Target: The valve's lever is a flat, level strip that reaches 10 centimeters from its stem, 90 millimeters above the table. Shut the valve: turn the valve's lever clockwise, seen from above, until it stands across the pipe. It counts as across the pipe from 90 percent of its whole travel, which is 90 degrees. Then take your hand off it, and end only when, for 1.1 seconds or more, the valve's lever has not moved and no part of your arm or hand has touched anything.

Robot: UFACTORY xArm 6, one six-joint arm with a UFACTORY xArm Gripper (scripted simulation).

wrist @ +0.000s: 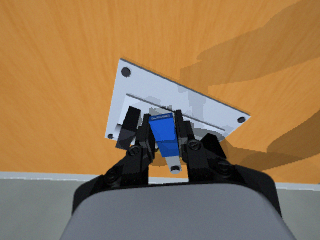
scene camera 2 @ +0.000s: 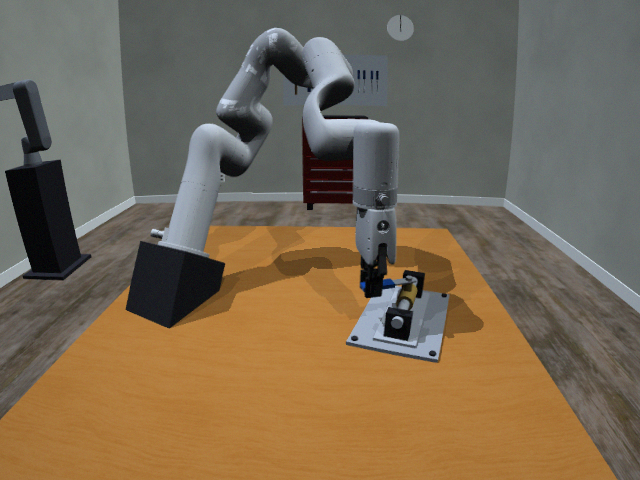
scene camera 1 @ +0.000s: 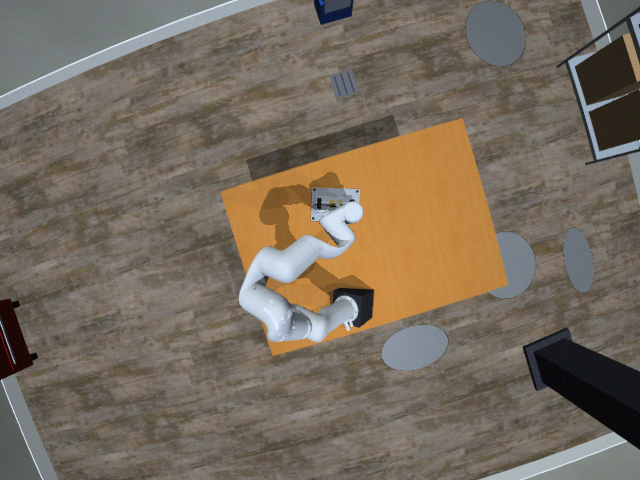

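The gripper is there in the pictures, the wrist view being one place you'd see it, and there's a valve as well.
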